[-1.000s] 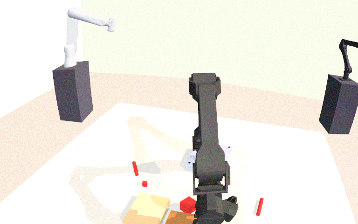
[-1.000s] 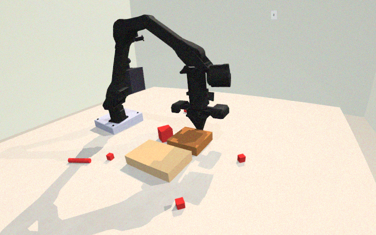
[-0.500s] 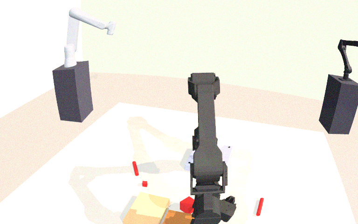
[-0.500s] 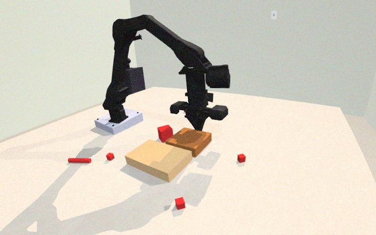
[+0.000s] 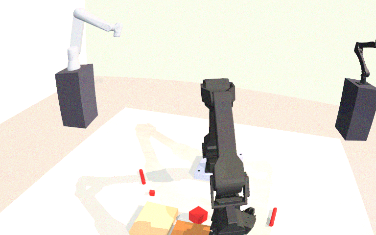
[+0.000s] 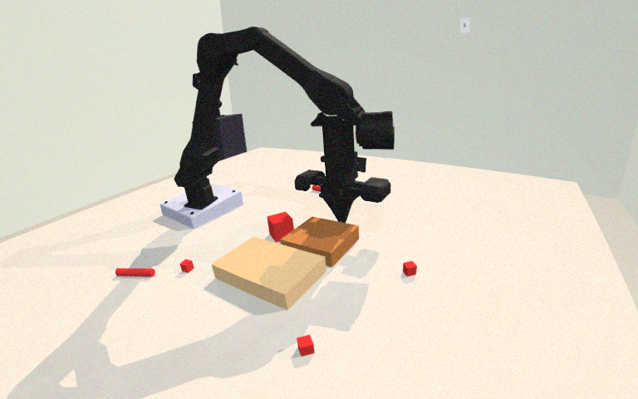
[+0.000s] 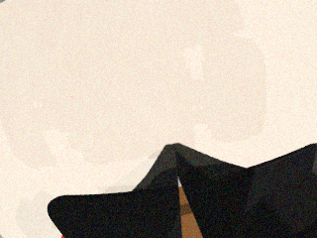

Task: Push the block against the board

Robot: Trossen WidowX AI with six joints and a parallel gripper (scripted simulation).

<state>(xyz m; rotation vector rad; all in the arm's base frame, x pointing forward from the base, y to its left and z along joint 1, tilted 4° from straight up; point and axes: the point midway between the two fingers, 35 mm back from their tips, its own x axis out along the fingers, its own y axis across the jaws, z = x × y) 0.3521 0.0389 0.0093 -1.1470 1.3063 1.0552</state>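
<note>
My gripper tip is 10 mm past the square block, 90 mm to the left of it and 10 mm below it. Also, from my gripper tip: board (60 mm behind, 200 mm to the right, 10 mm above); red cube (100 mm behind, 70 mm to the right, 20 mm above).
</note>
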